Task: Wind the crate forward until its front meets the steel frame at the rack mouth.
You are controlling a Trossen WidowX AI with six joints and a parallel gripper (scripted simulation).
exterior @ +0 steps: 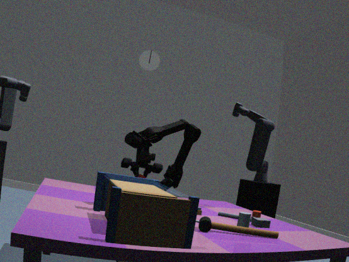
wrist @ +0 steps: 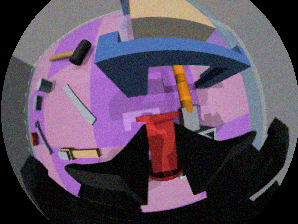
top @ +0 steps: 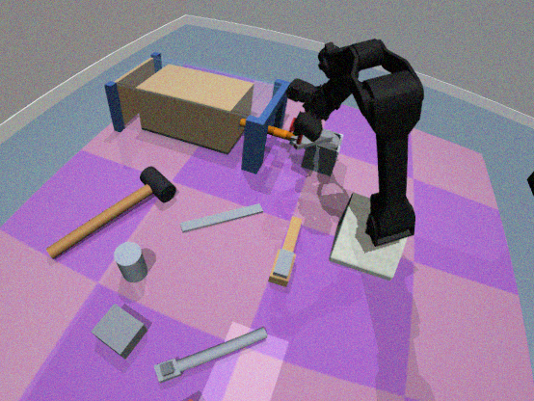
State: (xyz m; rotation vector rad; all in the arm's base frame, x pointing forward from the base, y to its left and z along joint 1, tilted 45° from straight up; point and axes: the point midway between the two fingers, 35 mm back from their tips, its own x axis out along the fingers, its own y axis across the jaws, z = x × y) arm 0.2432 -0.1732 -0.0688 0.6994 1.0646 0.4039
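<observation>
Now: the grey crank handle 4 cm behind my gripper tip, 3 cm to the right of it and 3 cm below it. Also, from my gripper tip: grey winch (9 cm behind, 9 cm to the right, 10 cm below); then blue frame (8 cm ahead, 8 cm to the right, 3 cm below); then red knob (1 cm behind).
</observation>
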